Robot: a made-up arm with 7 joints.
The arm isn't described. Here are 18 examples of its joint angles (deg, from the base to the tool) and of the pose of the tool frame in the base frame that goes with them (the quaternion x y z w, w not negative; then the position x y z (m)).
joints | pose
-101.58 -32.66 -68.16 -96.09 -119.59 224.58 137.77 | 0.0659 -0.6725 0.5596 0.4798 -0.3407 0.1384 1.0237
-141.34 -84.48 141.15 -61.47 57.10 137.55 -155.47 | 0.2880 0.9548 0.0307 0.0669 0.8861 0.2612 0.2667
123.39 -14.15 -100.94 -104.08 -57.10 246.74 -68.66 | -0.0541 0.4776 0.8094 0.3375 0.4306 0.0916 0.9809
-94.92 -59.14 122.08 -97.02 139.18 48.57 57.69 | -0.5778 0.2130 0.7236 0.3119 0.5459 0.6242 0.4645
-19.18 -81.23 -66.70 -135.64 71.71 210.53 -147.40 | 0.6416 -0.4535 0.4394 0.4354 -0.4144 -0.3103 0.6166
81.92 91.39 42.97 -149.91 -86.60 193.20 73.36 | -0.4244 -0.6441 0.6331 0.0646 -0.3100 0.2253 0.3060
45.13 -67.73 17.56 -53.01 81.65 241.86 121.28 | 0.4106 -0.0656 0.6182 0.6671 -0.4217 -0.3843 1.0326
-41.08 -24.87 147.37 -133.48 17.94 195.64 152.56 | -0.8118 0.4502 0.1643 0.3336 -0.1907 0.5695 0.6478
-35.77 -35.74 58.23 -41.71 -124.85 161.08 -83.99 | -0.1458 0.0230 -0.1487 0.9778 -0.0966 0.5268 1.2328
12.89 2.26 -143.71 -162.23 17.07 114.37 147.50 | 0.7639 0.5098 0.3944 0.0331 -0.2610 -0.2798 0.5190
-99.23 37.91 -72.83 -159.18 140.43 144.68 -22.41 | -0.6936 -0.6553 0.2098 0.2132 -0.2810 0.0184 0.5004
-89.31 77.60 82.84 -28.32 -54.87 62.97 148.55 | 0.1888 0.9491 0.2512 0.0224 0.2933 -0.9498 0.6225
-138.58 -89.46 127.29 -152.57 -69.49 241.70 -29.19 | -0.6473 -0.7480 0.1278 0.0724 0.3396 -0.0041 0.2564
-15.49 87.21 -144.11 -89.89 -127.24 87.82 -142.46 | 0.1126 0.5055 0.6147 0.5949 0.4196 -0.4955 1.0350
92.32 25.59 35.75 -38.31 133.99 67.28 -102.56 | 0.4848 -0.0934 0.0939 0.8645 -0.2418 0.6231 1.2583
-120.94 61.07 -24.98 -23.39 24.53 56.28 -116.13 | -0.9667 0.1152 -0.1433 0.1780 -0.5701 -0.7782 0.7322
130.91 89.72 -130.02 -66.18 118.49 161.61 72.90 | -0.5864 0.0380 -0.1721 0.7906 -0.2112 0.7174 0.8958
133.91 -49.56 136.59 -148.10 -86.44 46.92 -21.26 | -0.1145 -0.0744 0.9796 0.1474 -0.0976 -0.4118 0.3596
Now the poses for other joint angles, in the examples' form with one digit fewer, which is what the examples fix.
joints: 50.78 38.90 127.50 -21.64 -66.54 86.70 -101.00
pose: 0.195 -0.837 -0.481 0.170 0.206 0.521 1.353
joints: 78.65 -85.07 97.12 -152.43 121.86 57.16 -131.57
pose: 0.486 -0.772 0.276 0.303 -0.437 0.009 0.392
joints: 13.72 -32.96 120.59 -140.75 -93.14 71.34 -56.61
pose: -0.227 0.295 0.094 0.923 -0.346 0.377 0.475
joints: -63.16 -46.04 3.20 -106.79 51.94 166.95 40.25
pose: -0.222 0.527 -0.780 0.254 -0.042 -0.059 1.250
